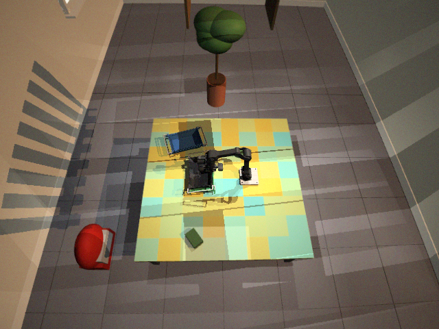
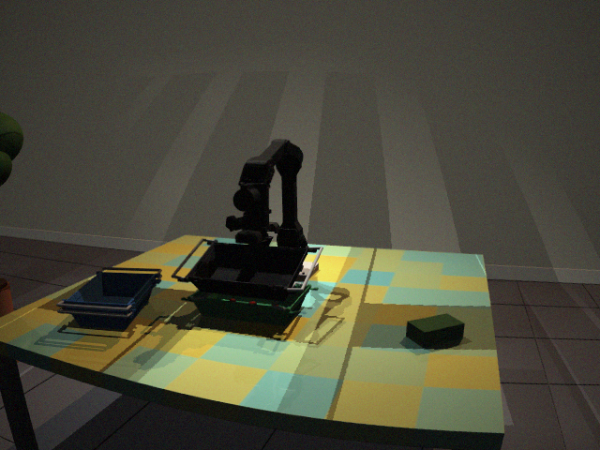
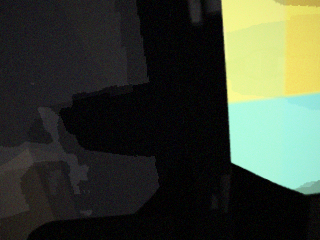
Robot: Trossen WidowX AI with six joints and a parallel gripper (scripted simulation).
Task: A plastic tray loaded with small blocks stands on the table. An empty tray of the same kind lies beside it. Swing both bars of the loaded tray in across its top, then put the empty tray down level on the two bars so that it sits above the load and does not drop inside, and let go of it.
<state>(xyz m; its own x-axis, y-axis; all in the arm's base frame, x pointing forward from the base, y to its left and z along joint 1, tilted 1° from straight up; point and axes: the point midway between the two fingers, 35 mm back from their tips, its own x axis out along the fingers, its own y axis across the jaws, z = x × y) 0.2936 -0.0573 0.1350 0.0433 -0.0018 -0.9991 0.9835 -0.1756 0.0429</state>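
My gripper tip is 80 mm short of the black tray, 10 mm to the left of it and 10 mm below it.
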